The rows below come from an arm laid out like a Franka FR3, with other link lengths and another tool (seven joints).
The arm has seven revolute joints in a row. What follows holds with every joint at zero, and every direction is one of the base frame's. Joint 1 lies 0.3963 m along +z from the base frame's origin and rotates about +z. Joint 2 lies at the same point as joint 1 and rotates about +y. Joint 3 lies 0.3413 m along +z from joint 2 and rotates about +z. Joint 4 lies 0.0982 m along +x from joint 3 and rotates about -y. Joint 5 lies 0.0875 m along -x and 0.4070 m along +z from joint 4 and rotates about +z. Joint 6 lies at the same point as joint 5 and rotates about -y. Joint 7 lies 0.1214 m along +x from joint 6 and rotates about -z. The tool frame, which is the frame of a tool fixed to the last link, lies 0.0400 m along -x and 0.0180 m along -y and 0.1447 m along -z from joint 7; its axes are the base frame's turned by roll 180.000, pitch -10.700 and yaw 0.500 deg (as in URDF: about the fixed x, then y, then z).
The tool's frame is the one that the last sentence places.
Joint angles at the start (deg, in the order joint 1, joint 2, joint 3, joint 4, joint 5, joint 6, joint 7):
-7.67 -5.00 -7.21 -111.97 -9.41 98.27 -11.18
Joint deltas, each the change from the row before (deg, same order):
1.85 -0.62 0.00 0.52 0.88 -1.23 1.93
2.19 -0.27 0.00 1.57 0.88 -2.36 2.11
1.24 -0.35 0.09 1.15 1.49 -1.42 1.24
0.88 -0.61 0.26 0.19 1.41 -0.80 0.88
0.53 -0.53 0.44 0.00 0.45 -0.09 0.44
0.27 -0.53 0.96 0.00 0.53 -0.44 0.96
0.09 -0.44 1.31 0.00 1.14 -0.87 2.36
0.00 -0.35 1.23 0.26 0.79 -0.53 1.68
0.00 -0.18 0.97 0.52 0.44 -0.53 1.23
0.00 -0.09 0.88 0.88 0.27 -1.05 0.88
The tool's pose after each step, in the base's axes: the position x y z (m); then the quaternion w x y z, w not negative. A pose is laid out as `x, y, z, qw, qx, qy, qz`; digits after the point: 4 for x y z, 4 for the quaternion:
0.5188, -0.1667, 0.5667, 0.0513, 0.9986, -0.0082, 0.0048
0.5217, -0.1436, 0.5792, 0.0469, 0.9988, -0.0118, 0.0034
0.5230, -0.1273, 0.5896, 0.0365, 0.9992, -0.0154, 0.0068
0.5218, -0.1126, 0.5952, 0.0257, 0.9995, -0.0163, 0.0089
0.5214, -0.1021, 0.5998, 0.0229, 0.9996, -0.0127, 0.0135
0.5202, -0.0884, 0.6041, 0.0204, 0.9996, -0.0114, 0.0151
0.5177, -0.0705, 0.6070, 0.0152, 0.9996, -0.0218, 0.0126
0.5165, -0.0557, 0.6117, 0.0123, 0.9995, -0.0271, 0.0139
0.5162, -0.0445, 0.6171, 0.0115, 0.9994, -0.0301, 0.0157
0.5153, -0.0349, 0.6242, 0.0115, 0.9994, -0.0306, 0.0152

